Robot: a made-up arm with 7 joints. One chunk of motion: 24 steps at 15 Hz.
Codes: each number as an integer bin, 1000 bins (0 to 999) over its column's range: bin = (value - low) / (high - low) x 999, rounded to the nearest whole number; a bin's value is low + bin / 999 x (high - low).
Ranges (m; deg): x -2.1..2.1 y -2.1..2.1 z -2.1..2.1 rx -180..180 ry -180..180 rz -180..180
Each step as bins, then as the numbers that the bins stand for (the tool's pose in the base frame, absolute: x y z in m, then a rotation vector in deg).
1 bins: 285 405 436 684 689 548
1 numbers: -0.9018 -0.3973 -0.2670 66.49 68.29 17.48
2 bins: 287 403 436 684 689 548
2 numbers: -0.8934 -0.4057 -0.2670 66.49 68.29 17.48
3 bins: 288 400 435 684 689 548
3 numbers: -0.8892 -0.4183 -0.2712 66.49 68.29 17.48
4 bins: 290 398 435 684 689 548
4 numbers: -0.8808 -0.4267 -0.2712 66.49 68.29 17.48
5 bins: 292 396 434 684 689 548
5 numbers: -0.8724 -0.4351 -0.2754 66.49 68.29 17.48
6 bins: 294 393 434 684 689 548
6 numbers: -0.8640 -0.4477 -0.2754 66.49 68.29 17.48
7 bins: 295 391 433 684 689 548
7 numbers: -0.8598 -0.4562 -0.2796 66.49 68.29 17.48
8 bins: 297 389 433 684 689 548
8 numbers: -0.8514 -0.4646 -0.2796 66.49 68.29 17.48
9 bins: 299 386 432 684 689 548
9 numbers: -0.8429 -0.4772 -0.2838 66.49 68.29 17.48
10 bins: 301 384 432 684 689 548
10 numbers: -0.8345 -0.4856 -0.2838 66.49 68.29 17.48
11 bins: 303 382 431 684 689 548
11 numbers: -0.8261 -0.4940 -0.2880 66.49 68.29 17.48
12 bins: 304 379 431 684 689 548
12 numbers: -0.8219 -0.5066 -0.2880 66.49 68.29 17.48
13 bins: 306 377 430 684 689 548
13 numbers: -0.8135 -0.5150 -0.2922 66.49 68.29 17.48
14 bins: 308 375 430 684 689 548
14 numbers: -0.8051 -0.5234 -0.2922 66.49 68.29 17.48
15 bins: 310 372 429 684 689 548
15 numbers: -0.7967 -0.5360 -0.2964 66.49 68.29 17.48
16 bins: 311 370 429 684 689 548
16 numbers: -0.7925 -0.5444 -0.2964 66.49 68.29 17.48
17 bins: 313 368 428 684 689 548
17 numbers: -0.7841 -0.5529 -0.3006 66.49 68.29 17.48
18 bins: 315 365 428 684 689 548
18 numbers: -0.7757 -0.5655 -0.3006 66.49 68.29 17.48
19 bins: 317 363 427 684 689 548
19 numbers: -0.7673 -0.5739 -0.3048 66.49 68.29 17.48
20 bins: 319 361 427 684 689 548
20 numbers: -0.7589 -0.5823 -0.3048 66.49 68.29 17.48
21 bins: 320 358 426 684 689 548
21 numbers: -0.7547 -0.5949 -0.3090 66.49 68.29 17.48
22 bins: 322 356 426 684 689 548
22 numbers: -0.7462 -0.6033 -0.3090 66.49 68.29 17.48
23 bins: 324 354 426 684 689 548
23 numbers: -0.7378 -0.6117 -0.3090 66.49 68.29 17.48
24 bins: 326 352 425 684 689 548
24 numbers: -0.7294 -0.6201 -0.3132 66.49 68.29 17.48
